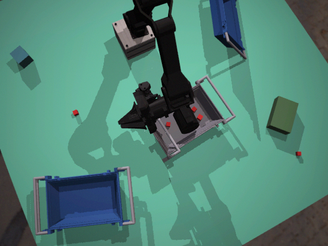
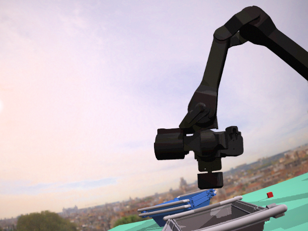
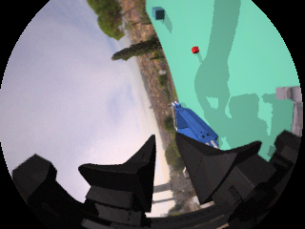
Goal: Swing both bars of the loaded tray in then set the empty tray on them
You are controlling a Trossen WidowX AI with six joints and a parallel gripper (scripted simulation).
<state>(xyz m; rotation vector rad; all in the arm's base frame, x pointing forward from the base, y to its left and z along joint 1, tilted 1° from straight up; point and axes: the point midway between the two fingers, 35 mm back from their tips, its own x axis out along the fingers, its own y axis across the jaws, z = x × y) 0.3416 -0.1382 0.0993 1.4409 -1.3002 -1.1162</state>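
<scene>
The blue tray lies 530 mm to the left of my gripper tip, 290 mm behind it and 110 mm below it. Also, from my gripper tip: blue-grey cube (430 mm behind, 280 mm to the right, 160 mm below); green box (570 mm to the left, 170 mm below, 130 mm ahead).
</scene>
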